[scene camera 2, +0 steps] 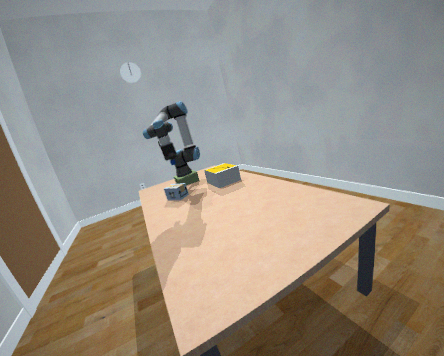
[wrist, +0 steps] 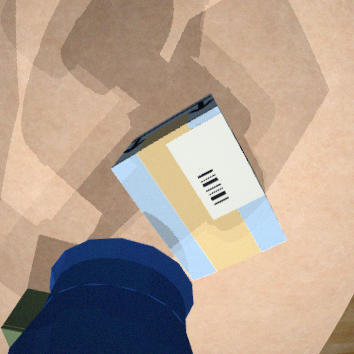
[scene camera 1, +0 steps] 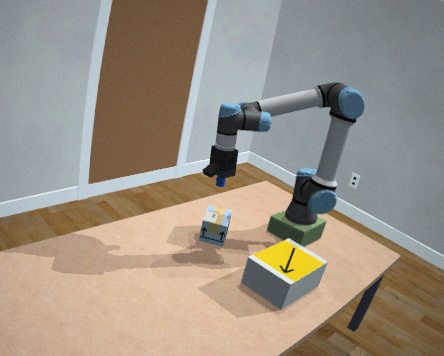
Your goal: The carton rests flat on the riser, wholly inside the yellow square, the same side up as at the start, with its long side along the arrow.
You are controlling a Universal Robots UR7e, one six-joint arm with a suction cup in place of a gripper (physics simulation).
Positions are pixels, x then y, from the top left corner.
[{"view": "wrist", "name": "my suction cup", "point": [107, 288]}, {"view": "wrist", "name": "carton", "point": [189, 176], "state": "on the table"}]
